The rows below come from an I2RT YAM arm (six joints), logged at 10 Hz.
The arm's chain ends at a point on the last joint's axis. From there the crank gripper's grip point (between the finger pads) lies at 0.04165 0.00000 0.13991 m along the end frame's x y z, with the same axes.
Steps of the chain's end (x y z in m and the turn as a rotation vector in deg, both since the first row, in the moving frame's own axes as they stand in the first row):
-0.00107, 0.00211, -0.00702, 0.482, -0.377, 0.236
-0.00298, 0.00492, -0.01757, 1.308, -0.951, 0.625
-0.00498, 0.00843, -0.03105, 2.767, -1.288, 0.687
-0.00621, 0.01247, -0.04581, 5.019, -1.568, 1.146
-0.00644, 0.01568, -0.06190, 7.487, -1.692, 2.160
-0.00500, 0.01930, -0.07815, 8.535, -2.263, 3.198
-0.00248, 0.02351, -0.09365, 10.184, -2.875, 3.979
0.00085, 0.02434, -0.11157, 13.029, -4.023, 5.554
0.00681, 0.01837, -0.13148, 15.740, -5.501, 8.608
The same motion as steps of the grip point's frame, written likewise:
-0.00199, 0.00110, -0.00675, 0.482, -0.377, 0.236
-0.00529, 0.00216, -0.01693, 1.308, -0.951, 0.625
-0.00810, 0.00213, -0.03030, 2.767, -1.288, 0.687
-0.00993, 0.00098, -0.04522, 5.019, -1.568, 1.146
-0.01026, -0.00114, -0.06183, 7.487, -1.692, 2.160
-0.01002, 0.00059, -0.07800, 8.535, -2.263, 3.198
-0.00875, 0.00125, -0.09370, 10.184, -2.875, 3.979
-0.00763, -0.00394, -0.11216, 13.029, -4.023, 5.554
-0.00418, -0.01478, -0.13257, 15.740, -5.501, 8.608

